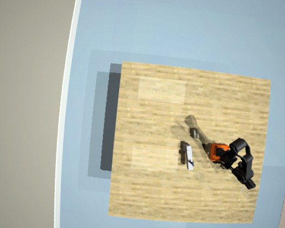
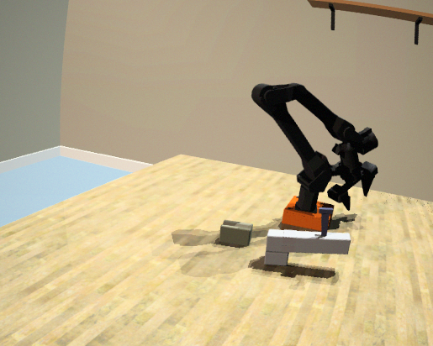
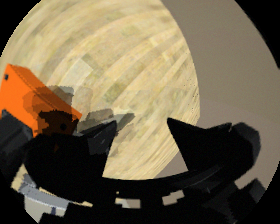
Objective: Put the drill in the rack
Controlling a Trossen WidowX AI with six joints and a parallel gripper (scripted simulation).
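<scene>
Right now my gripper tip is 370 mm short of the thin dark blue key, 130 mm to the left of it and 70 mm below it. Also, from my gripper tip: housing: 370 mm ahead, 160 mm to the right, 10 mm above; grey slatted rack: 300 mm ahead, 330 mm to the right, 20 mm below; drill: 370 mm ahead, 180 mm to the right, 20 mm above.
</scene>
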